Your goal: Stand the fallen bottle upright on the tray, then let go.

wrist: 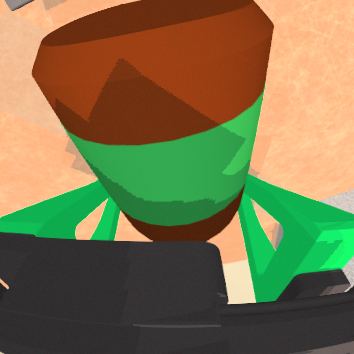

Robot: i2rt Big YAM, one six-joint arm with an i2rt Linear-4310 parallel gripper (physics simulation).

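Places are measured from the arm's base along level axes (x back, y up, z left), in millimetres.
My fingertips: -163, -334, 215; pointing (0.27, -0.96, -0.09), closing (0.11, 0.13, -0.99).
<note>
For each thing: its top centre in the pictures, then the offset to it from my fingertips, as dx, dy, dz. "pt": a spot on its surface instead. Level surfaces: height alone.
- bottle, middle of its top: (187, 235) -15, +46, +0
- orange-tan table top, its level: dy -28
- dark grey object, surface spot: (19, 4) pt -103, -3, +42
The bottle (167, 165) is brown with a green band and fills the upper middle of the wrist view. Its wide brown base is at the top of the view, near the camera, and it narrows toward the bottom, where its neck is hidden behind the dark gripper body. My gripper (178, 178) is shut on the bottle, with one green fingertip against each side around the lower part of the green band. Part of a cream surface (239, 281), which looks like the tray, shows below the bottle between the gripper body and the right finger.
An orange-tan table top (310, 110) lies around and behind the bottle. Part of a grey speckled block (346, 201) shows at the right edge. A corner of a dark grey object (19, 4) shows at the top left.
</note>
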